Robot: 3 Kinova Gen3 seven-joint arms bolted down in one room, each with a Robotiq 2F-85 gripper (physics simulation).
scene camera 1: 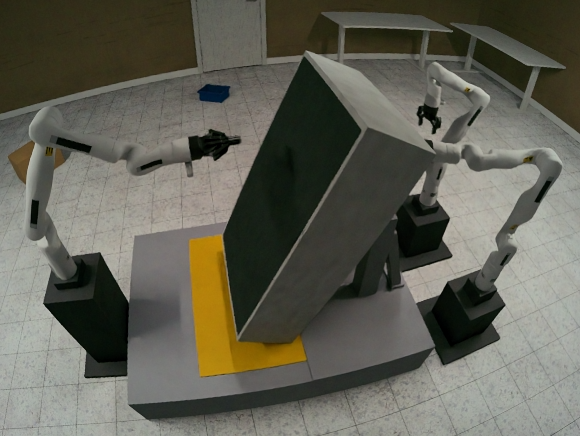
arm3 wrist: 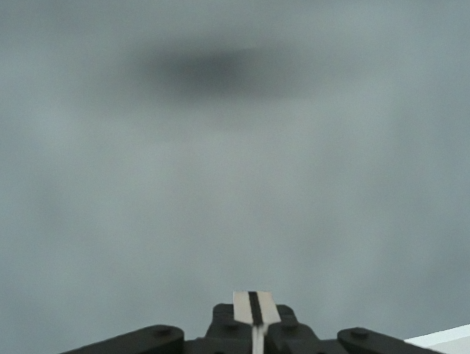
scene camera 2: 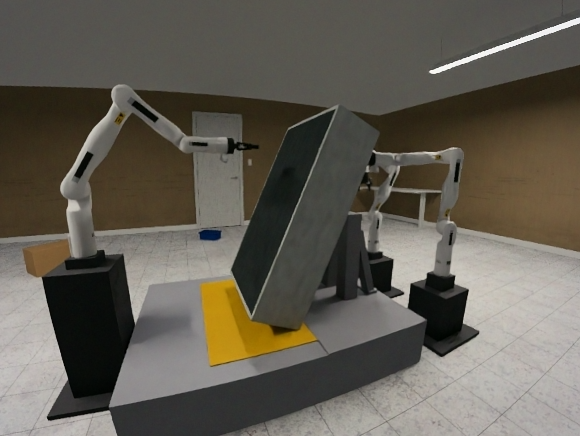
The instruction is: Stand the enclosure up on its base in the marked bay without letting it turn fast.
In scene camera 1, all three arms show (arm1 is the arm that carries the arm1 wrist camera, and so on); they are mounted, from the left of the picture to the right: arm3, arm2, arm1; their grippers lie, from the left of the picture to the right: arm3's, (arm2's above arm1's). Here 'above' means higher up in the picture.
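The enclosure (scene camera 1: 327, 220) (scene camera 2: 310, 220), a tall grey box with a dark front, leans right over the yellow marked bay (scene camera 1: 210, 305) (scene camera 2: 220, 325). Its lower left edge appears raised. In the arm3 wrist view, a blurred grey-green surface (arm3 wrist: 240, 190) fills most of the picture. Arm3's gripper (arm3 wrist: 256, 307) (scene camera 1: 239, 140) is shut and empty, left of and apart from the dark front. Arm2's gripper (scene camera 1: 429, 125) is open, behind the enclosure's upper right. Arm1's gripper is mostly hidden behind the enclosure's upper right edge; its fingers do not show. In scene camera 2, the left arm's gripper (scene camera 2: 257, 146) points at the dark front.
A dark support stand (scene camera 1: 369, 270) (scene camera 2: 348, 260) rises under the enclosure's right side on the grey platform (scene camera 1: 160, 360) (scene camera 2: 160, 345). A blue bin (scene camera 1: 214, 93) (scene camera 2: 210, 235) and a brown box (scene camera 1: 20, 162) (scene camera 2: 45, 257) lie on the floor. White tables (scene camera 1: 385, 21) stand at the back.
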